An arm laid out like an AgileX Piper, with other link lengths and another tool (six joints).
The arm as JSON. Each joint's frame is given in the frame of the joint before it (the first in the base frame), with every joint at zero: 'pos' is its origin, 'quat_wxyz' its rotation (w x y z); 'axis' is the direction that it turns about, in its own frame. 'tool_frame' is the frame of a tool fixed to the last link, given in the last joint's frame.
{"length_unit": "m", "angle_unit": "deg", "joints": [
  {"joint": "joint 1", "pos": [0.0, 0.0, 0.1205], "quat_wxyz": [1.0, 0.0, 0.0, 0.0], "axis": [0.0, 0.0, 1.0]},
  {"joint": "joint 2", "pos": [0.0, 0.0, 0.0], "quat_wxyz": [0.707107, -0.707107, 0.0, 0.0], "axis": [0.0, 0.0, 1.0]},
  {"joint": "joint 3", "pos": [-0.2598, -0.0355, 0.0], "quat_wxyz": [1.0, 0.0, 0.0, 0.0], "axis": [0.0, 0.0, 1.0]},
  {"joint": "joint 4", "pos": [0.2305, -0.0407, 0.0], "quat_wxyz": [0.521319, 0.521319, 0.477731, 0.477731], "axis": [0.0, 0.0, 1.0]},
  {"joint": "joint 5", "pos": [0.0, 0.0, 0.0], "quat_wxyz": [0.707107, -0.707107, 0.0, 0.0], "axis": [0.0, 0.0, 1.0]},
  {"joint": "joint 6", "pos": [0.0, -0.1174, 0.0], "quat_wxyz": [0.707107, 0.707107, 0.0, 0.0], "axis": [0.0, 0.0, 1.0]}
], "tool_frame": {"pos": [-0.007, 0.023, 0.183], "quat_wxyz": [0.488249, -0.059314, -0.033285, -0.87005]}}
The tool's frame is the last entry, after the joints.
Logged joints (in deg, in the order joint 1, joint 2, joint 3, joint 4, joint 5, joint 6), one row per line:
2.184, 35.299, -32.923, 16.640, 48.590, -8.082
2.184, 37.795, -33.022, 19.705, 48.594, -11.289
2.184, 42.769, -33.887, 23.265, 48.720, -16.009
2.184, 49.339, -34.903, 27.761, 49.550, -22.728
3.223, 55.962, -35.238, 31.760, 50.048, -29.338
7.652, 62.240, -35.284, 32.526, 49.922, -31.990
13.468, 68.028, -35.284, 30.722, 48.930, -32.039
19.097, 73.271, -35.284, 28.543, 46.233, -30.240
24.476, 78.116, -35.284, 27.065, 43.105, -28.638
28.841, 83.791, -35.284, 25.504, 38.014, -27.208
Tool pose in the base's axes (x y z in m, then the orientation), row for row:
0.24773, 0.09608, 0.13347, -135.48, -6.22, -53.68
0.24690, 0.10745, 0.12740, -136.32, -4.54, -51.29
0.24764, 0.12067, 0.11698, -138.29, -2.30, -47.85
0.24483, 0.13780, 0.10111, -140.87, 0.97, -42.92
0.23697, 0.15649, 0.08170, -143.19, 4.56, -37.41
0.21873, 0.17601, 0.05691, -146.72, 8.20, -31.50
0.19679, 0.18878, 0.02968, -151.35, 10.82, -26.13
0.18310, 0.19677, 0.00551, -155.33, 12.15, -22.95
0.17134, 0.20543, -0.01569, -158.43, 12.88, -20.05
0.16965, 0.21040, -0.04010, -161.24, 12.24, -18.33
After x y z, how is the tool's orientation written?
As angles about the fixed x, y, z axes (roll, pitch, yaw), in degrees.
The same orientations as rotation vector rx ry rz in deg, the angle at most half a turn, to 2 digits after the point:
-125.89, 60.22, -32.55
-126.93, 58.47, -29.23
-129.19, 56.14, -24.35
-132.25, 52.45, -17.38
-135.23, 47.79, -9.90
-139.50, 42.59, -1.77
-144.96, 37.36, 5.17
-149.46, 33.98, 9.32
-153.18, 30.49, 12.18
-156.63, 28.13, 12.66

